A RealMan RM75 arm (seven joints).
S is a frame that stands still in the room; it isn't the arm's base.
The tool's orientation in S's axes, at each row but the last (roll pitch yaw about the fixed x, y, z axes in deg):
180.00, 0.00, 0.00
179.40, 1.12, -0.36
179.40, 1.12, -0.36
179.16, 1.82, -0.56
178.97, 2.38, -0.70
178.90, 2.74, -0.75
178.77, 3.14, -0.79
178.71, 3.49, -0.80
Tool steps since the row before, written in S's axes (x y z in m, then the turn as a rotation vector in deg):
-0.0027, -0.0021, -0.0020, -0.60, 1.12, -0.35
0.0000, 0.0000, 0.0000, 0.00, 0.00, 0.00
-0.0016, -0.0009, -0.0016, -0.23, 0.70, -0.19
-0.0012, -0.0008, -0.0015, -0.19, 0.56, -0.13
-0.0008, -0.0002, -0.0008, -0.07, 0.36, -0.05
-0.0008, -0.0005, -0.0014, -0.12, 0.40, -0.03
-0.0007, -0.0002, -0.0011, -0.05, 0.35, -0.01
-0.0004, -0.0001, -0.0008, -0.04, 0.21, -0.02
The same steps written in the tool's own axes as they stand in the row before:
-0.0027, 0.0021, 0.0020, -0.60, -1.12, 0.35
0.0000, 0.0000, 0.0000, 0.00, 0.00, 0.00
-0.0016, 0.0009, 0.0016, -0.23, -0.70, 0.19
-0.0011, 0.0008, 0.0015, -0.19, -0.56, 0.13
-0.0008, 0.0002, 0.0008, -0.07, -0.36, 0.05
-0.0007, 0.0005, 0.0014, -0.12, -0.40, 0.03
-0.0006, 0.0002, 0.0011, -0.05, -0.35, 0.01
-0.0003, 0.0001, 0.0008, -0.04, -0.21, 0.02

